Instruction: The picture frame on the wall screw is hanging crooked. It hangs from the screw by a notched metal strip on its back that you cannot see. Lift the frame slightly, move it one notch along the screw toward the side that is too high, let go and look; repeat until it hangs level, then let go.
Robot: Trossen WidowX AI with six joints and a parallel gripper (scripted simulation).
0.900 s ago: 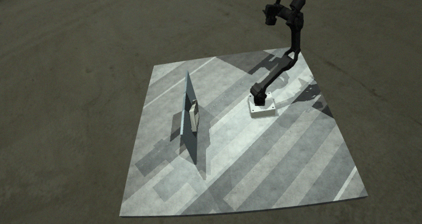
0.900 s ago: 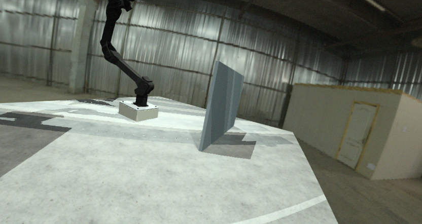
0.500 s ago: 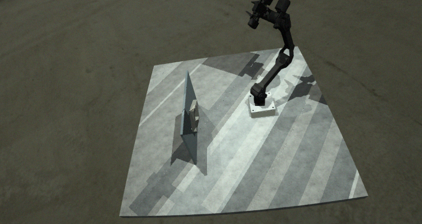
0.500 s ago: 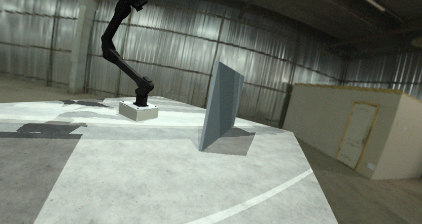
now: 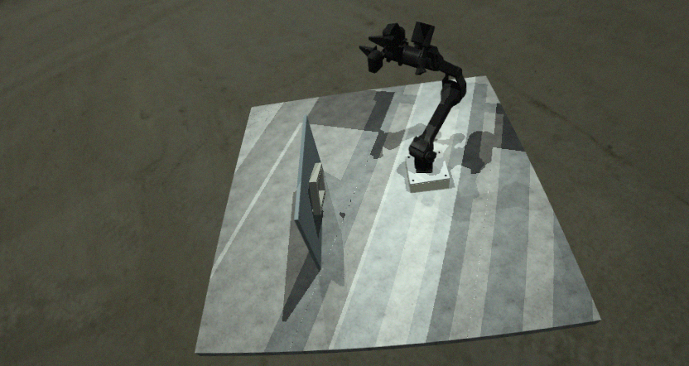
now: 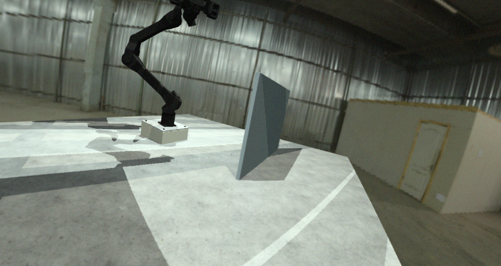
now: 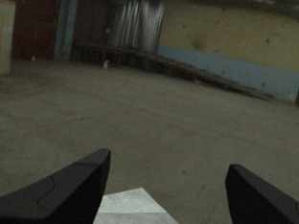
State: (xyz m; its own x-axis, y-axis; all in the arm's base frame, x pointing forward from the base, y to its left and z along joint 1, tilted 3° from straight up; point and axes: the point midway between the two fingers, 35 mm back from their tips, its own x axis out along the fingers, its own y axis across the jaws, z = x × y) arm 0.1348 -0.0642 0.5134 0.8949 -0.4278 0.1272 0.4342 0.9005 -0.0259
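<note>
My gripper tip is now 180 mm short of the picture frame, 290 mm to the right of it and 400 mm above it. Round my gripper tip: grey-blue wall panel (200 mm ahead, 290 mm to the left, 410 mm below).
</note>
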